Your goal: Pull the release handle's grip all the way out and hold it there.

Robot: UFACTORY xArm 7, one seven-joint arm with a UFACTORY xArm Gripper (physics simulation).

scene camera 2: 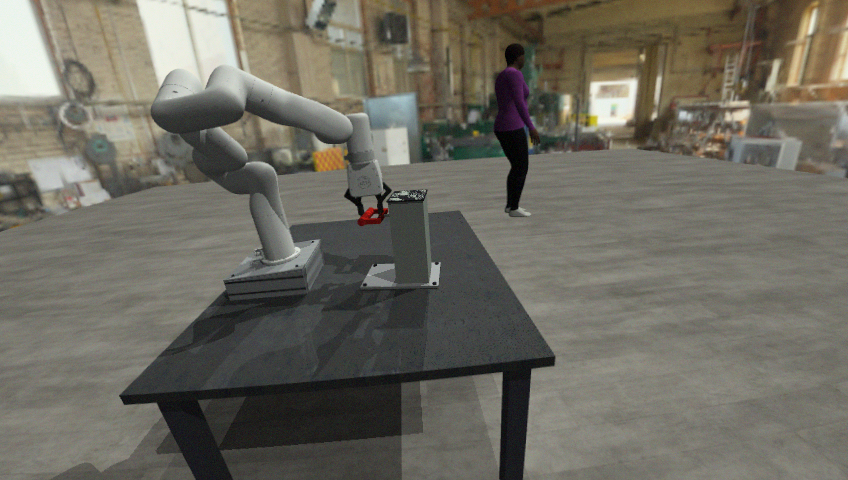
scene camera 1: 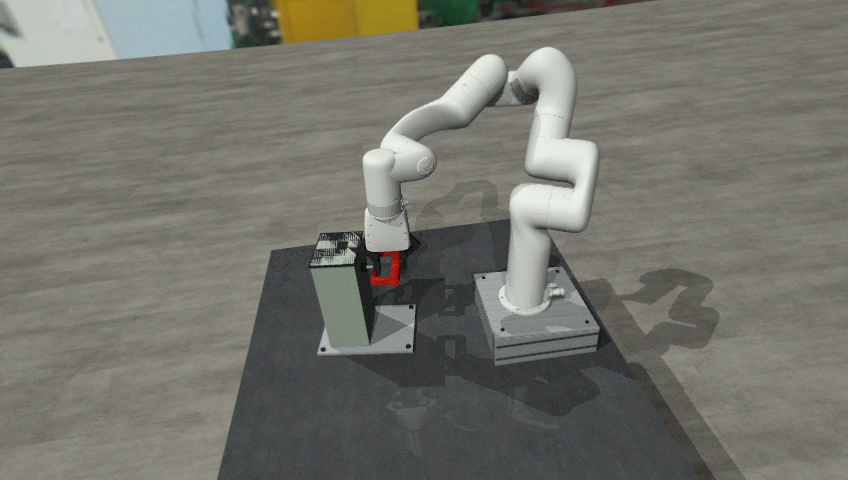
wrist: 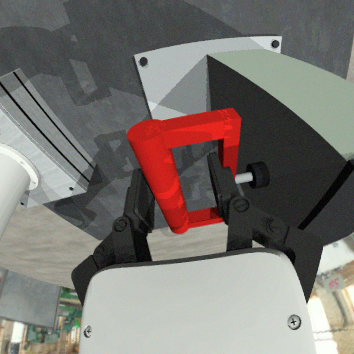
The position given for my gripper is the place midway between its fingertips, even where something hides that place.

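My own gripper (scene camera 1: 391, 271) is visible to me, and I see the gripper (scene camera 2: 371, 216), (wrist: 177, 172) from elsewhere as well. There is a red release handle grip (wrist: 151, 140), and I can see a light base plate (wrist: 175, 78) too.
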